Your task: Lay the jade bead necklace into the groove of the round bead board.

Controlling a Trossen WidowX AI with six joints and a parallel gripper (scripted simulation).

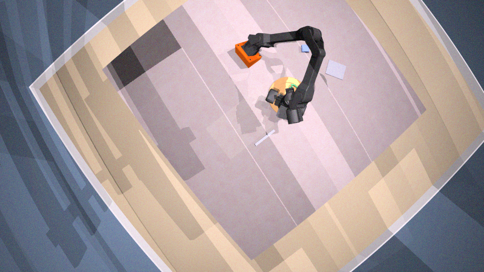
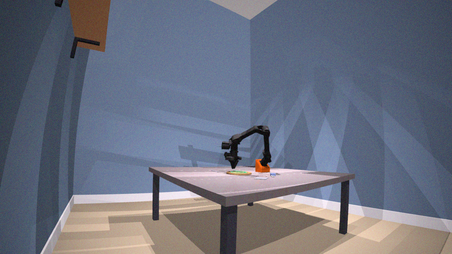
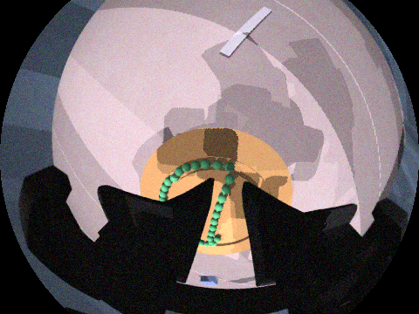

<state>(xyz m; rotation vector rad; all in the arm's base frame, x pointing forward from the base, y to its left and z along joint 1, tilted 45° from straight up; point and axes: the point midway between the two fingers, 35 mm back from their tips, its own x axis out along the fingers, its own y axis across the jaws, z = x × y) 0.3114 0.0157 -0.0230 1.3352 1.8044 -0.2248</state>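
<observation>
My gripper tip is now 50 mm to the right of the round tan bead board, 30 mm above it and 20 mm past it. The rest, counted from my gripper tip: white strip: 160 mm to the right, 80 mm ahead, 30 mm below; pale square sheet: 350 mm to the left, 30 mm below; blue cube: 280 mm to the left, 180 mm behind, 30 mm below.
</observation>
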